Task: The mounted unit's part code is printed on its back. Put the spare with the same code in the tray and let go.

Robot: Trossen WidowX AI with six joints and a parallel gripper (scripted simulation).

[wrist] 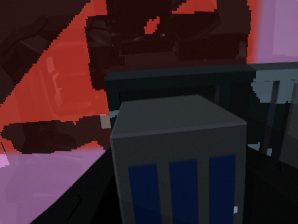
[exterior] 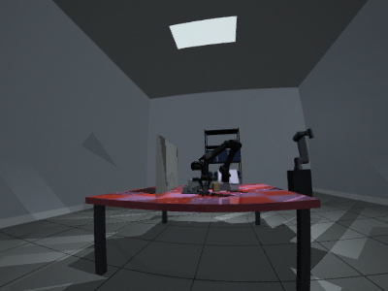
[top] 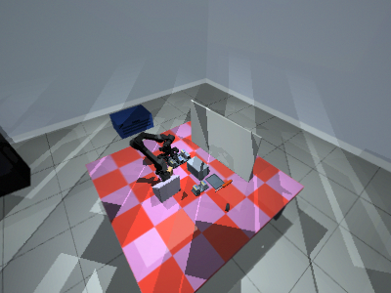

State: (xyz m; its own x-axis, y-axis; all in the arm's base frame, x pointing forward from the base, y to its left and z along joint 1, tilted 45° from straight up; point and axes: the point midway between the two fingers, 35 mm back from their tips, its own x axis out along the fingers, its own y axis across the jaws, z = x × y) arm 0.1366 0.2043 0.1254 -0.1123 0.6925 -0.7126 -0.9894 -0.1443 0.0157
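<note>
The dark tray is 20 cm ahead of my gripper tip, 40 cm to the right of it and 2 cm below it. The rest, counted from my gripper tip: grey upright panel (37 cm ahead, 21 cm to the right, 21 cm above).
</note>
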